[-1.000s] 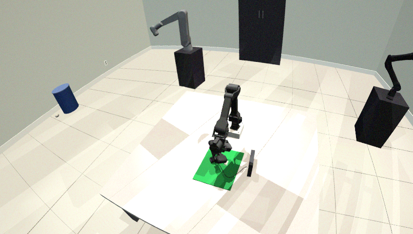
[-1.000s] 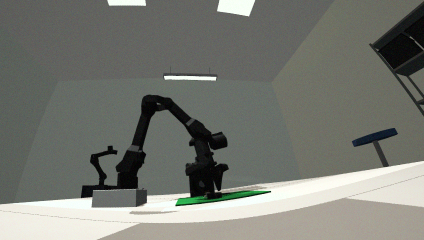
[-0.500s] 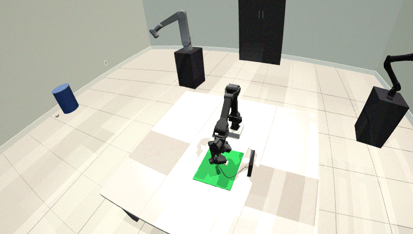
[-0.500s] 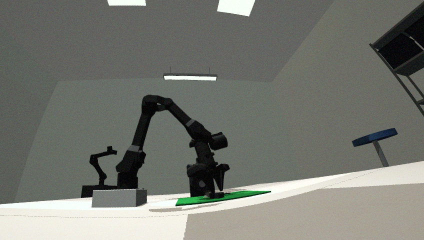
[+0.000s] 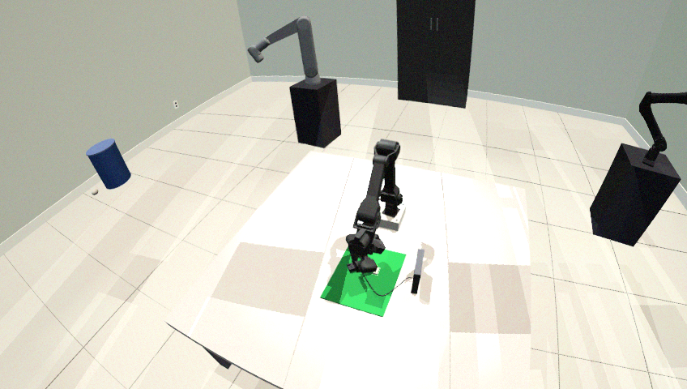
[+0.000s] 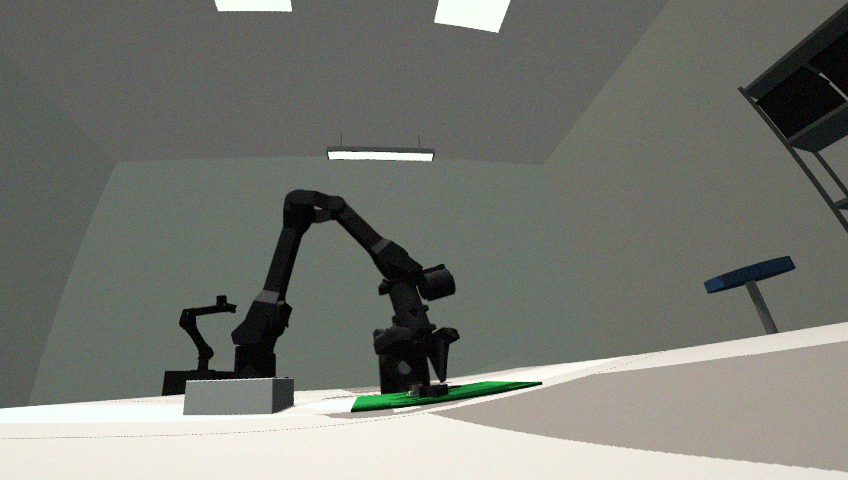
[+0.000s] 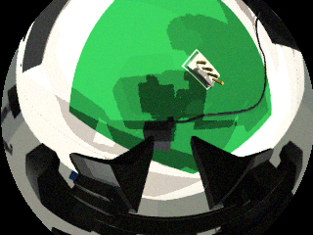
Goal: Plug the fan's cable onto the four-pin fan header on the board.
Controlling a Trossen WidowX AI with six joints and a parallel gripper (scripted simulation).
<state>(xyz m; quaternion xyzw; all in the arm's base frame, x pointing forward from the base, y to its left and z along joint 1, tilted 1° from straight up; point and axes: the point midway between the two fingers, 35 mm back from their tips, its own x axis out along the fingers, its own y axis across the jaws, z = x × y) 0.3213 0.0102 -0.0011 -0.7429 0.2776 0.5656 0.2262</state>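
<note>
My gripper tip is now 20 mm to the left of the black plug, 10 mm past it and 10 mm above it. Round my gripper tip: fan: 220 mm to the left, 60 mm behind, 40 mm above; white four-pin header: 70 mm to the left, 30 mm behind, 20 mm below; green board: 40 mm to the left, 40 mm below.
</note>
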